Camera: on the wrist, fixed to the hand. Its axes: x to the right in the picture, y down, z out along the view.
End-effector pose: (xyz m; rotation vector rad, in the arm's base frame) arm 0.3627 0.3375 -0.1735 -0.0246 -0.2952 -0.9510
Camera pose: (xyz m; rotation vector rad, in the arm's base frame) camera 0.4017 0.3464 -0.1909 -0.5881 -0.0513 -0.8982
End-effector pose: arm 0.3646 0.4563 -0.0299 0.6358 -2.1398 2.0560
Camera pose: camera 0.3380 0.4781 -0.0568 0.4887 -2.6658 1.3474
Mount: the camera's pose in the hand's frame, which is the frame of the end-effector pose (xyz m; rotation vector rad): 0.0096 0.0347 -0.0247 -0.5791 -0.0458 0.1123
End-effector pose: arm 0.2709 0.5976 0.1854 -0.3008 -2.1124 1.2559
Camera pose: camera 0.2749 0.6375 0.1680 -0.6500 -2.4946 0.6837
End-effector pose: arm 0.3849 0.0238 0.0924 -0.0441 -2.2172 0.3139
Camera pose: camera 0.3955 0.0639 0.1060 -0.4784 -2.2858 -0.2779
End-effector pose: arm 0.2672 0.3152 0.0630 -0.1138 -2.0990 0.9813
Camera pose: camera 0.2698 0.3580 0.0548 -0.5080 -2.3829 0.4118
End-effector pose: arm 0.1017 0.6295 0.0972 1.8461 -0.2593 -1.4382
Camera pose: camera 0.1370 0.6110 0.1151 1.3083 0.0346 -1.3057
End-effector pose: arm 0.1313 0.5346 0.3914 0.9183 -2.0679 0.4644
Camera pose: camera 0.1146 0.5682 0.4137 0.4709 -2.1279 -0.1073
